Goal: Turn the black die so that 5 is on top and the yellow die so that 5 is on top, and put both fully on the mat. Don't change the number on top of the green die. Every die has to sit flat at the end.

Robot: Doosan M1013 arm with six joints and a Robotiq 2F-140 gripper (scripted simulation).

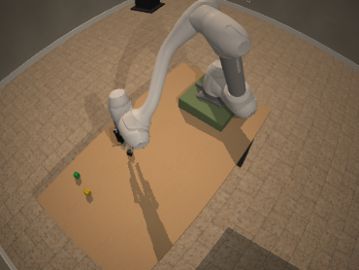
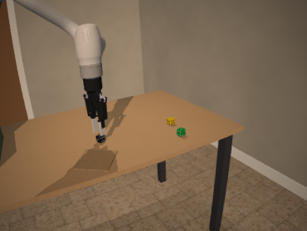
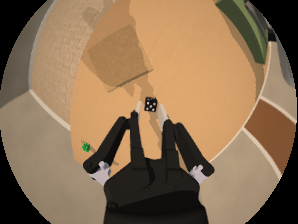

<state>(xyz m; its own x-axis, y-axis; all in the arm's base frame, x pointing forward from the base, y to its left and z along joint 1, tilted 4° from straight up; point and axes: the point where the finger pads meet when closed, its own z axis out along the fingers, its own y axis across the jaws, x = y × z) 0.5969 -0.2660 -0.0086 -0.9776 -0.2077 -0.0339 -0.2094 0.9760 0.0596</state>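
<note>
The black die is 60 mm below my hand. Round my hand: mat: 120 mm to the right, 90 mm behind, 70 mm below; then green die: 290 mm ahead, 200 mm to the right, 60 mm below; then yellow die: 350 mm ahead, 80 mm to the right, 60 mm below.
</note>
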